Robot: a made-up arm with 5 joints.
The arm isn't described. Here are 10 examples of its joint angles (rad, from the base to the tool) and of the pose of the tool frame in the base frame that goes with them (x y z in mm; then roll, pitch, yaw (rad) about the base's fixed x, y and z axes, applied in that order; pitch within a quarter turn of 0, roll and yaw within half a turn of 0).
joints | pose
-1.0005 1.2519 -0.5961 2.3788 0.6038 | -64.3 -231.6 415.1 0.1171 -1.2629 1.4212
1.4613 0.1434 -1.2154 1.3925 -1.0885 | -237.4 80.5 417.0 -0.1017 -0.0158 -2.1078
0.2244 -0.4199 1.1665 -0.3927 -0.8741 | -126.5 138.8 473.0 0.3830 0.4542 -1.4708
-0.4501 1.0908 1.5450 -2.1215 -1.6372 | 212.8 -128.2 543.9 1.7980 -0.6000 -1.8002
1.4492 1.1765 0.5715 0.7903 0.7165 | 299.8 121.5 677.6 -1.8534 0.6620 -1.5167
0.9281 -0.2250 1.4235 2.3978 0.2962 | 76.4 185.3 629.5 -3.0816 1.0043 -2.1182
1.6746 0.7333 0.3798 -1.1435 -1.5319 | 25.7 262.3 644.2 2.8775 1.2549 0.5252
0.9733 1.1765 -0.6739 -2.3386 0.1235 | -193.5 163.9 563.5 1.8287 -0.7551 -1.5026
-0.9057 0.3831 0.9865 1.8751 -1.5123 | 41.9 253.8 252.9 -0.0801 0.1810 2.2035
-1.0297 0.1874 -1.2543 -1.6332 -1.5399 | 82.6 -258.5 511.3 -1.3781 0.8265 0.0555
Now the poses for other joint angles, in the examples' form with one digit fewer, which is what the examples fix.
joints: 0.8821 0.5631 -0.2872 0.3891 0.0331
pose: -88 271 629 -0.722 -0.718 -1.216
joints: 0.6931 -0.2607 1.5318 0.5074 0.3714
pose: 107 96 799 -0.854 0.289 -1.389
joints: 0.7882 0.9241 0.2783 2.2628 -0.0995
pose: 68 183 558 -2.815 -0.418 -2.017
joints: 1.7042 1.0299 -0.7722 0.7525 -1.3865
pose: -316 118 718 -1.040 0.358 -2.383
